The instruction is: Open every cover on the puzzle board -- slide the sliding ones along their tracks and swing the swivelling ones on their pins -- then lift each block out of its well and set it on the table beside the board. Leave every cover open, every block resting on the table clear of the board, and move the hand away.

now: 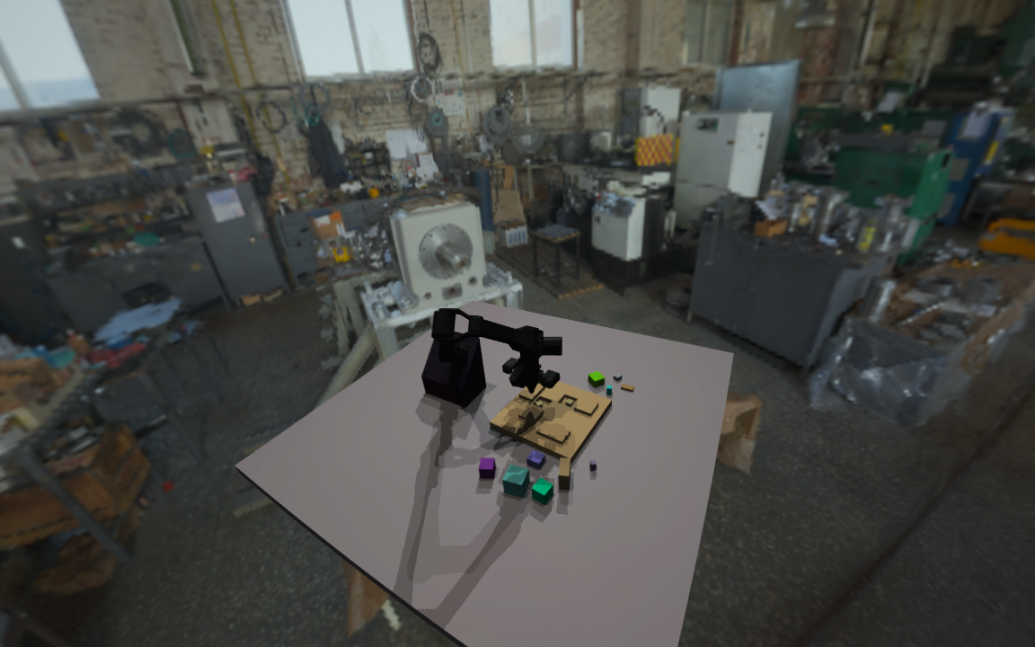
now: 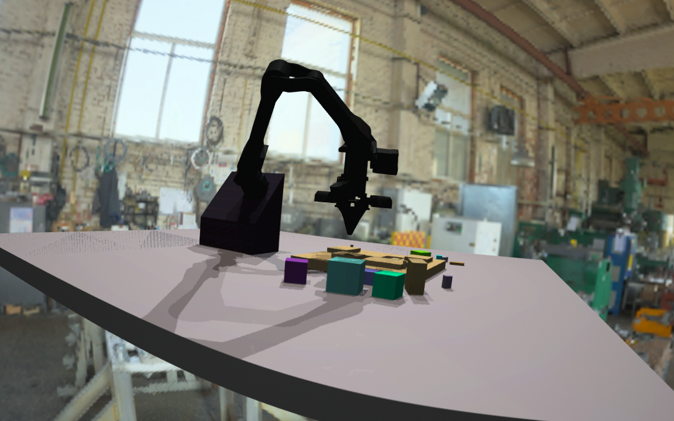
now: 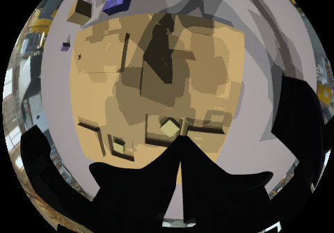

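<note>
Now: the tan puzzle board 7 cm ahead of my gripper tip, 5 cm below it and 1 cm to the right of it. The rest, counted from my gripper tip: lime block 21 cm to the left, 17 cm ahead, 6 cm below; small teal block 23 cm ahead, 16 cm to the left, 6 cm below; violet block 21 cm to the right, 9 cm ahead, 6 cm below.
</note>
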